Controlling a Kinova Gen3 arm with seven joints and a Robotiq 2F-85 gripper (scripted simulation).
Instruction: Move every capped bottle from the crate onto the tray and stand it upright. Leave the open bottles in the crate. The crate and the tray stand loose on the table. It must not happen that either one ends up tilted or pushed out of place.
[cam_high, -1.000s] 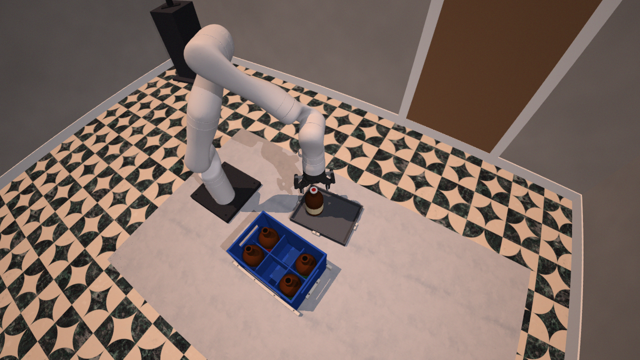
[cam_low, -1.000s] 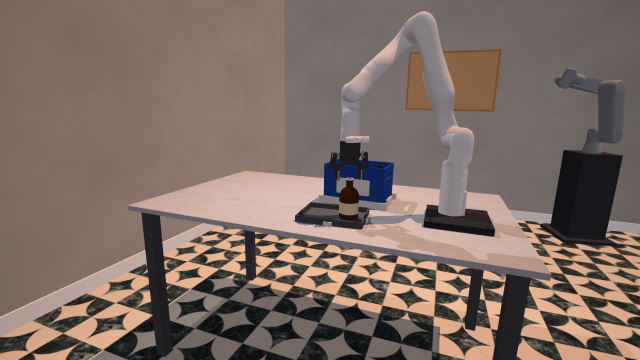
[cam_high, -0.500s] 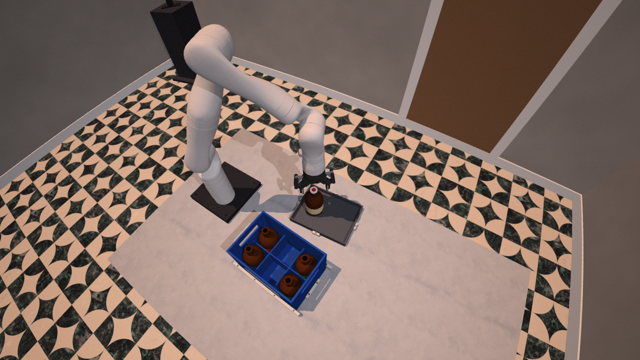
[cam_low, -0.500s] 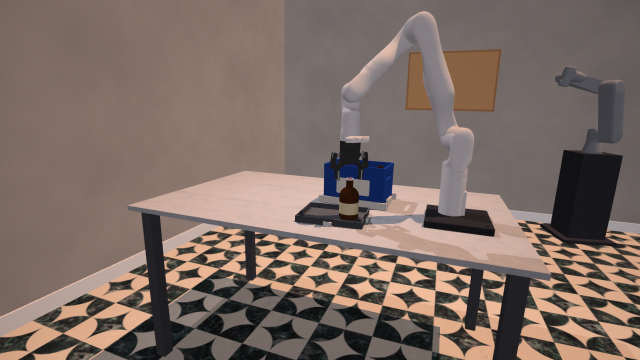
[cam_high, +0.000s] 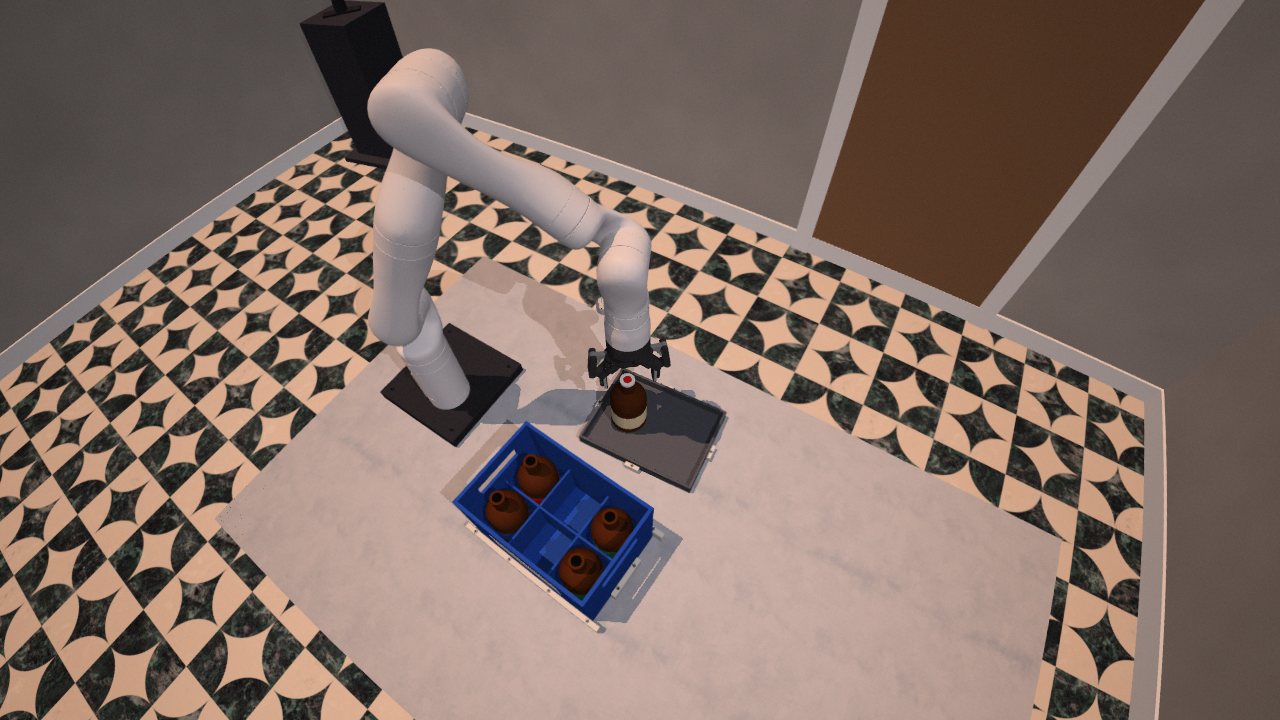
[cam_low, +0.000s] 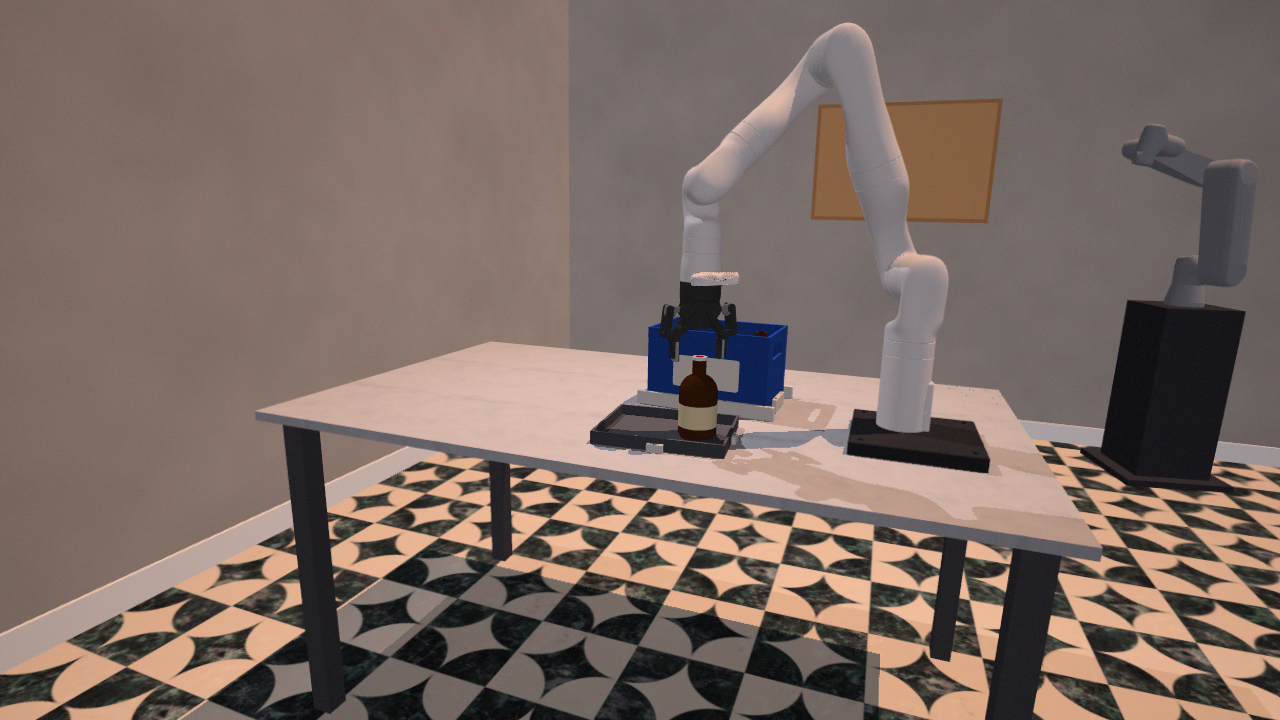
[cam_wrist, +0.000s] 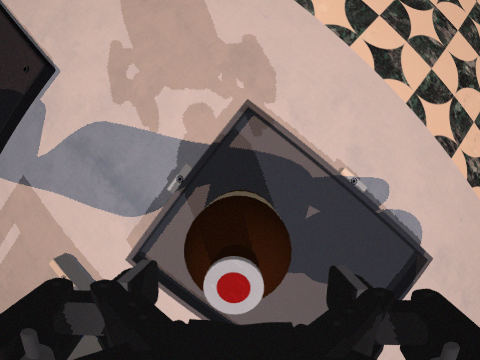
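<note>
My hand is 8 cm above the brown capped bottle. The rest, counted from my hand: dark tray 5 cm ahead, 1 cm to the right, 15 cm below; blue crate 3 cm behind, 28 cm to the right, 8 cm below.
</note>
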